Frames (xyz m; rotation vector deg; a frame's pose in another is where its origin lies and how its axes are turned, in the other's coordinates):
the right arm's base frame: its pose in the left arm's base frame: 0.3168 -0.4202 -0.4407 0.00 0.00 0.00
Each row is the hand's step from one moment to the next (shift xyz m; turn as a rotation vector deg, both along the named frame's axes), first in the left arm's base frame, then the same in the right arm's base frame.
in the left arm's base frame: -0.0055 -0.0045 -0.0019 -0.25 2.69 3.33
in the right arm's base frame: -0.0055 -0.0045 -0.0019 -0.25 2.69 3.33
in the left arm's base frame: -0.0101 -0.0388 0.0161 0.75 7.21 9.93
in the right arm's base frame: -0.0101 -0.0388 0.0161 0.75 7.21 9.93
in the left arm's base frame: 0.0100 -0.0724 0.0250 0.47 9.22 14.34
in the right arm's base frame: 0.0100 -0.0724 0.0250 0.47 9.22 14.34
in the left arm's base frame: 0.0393 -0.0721 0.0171 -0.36 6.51 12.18
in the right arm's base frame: 0.0393 -0.0721 0.0171 -0.36 6.51 12.18
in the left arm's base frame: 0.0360 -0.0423 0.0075 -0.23 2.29 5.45
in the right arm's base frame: 0.0360 -0.0423 0.0075 -0.23 2.29 5.45
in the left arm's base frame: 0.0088 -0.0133 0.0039 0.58 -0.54 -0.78
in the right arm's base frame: 0.0088 -0.0133 0.0039 0.58 -0.54 -0.78
